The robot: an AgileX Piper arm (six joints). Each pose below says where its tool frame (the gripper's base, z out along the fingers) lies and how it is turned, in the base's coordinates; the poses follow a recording.
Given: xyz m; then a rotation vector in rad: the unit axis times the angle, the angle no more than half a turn.
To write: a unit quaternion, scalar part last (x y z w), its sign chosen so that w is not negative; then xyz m. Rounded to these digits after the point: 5 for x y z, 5 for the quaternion.
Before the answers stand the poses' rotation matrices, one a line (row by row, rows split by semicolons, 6 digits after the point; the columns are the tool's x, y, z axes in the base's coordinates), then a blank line. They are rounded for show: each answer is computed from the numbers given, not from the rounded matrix.
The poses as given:
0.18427, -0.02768, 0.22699, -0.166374, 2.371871, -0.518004
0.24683, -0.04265, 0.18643, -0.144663, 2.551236, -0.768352
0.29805, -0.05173, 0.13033, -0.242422, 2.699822, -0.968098
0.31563, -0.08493, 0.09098, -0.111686, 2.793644, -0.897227
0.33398, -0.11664, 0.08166, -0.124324, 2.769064, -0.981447
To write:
-0.751360 0.021194 0.659552; -0.255706 0.912045 -0.320607; -0.608336 -0.409543 -0.679854
-0.884540 0.033267 0.465276; -0.229213 0.837727 -0.495656; -0.406264 -0.545075 -0.733378
-0.951614 -0.067762 0.299730; -0.242786 0.763711 -0.598164; -0.188374 -0.641992 -0.743210
-0.976141 -0.009330 0.216937; -0.133902 0.812360 -0.567574; -0.170935 -0.583081 -0.794228
-0.976305 -0.012154 0.216056; -0.145503 0.775900 -0.613847; -0.160177 -0.630739 -0.759283

-0.06413, 0.91423, -0.19966, 0.34671, 0.18427, -0.02768, 0.22699
-0.05270, 0.92947, -0.27993, 0.23442, 0.24683, -0.04265, 0.18643
-0.08349, 0.92986, -0.33343, 0.13123, 0.29805, -0.05173, 0.13033
-0.03784, 0.94640, -0.30395, 0.10246, 0.31563, -0.08493, 0.09098
-0.04207, 0.93695, -0.33209, 0.10039, 0.33398, -0.11664, 0.08166

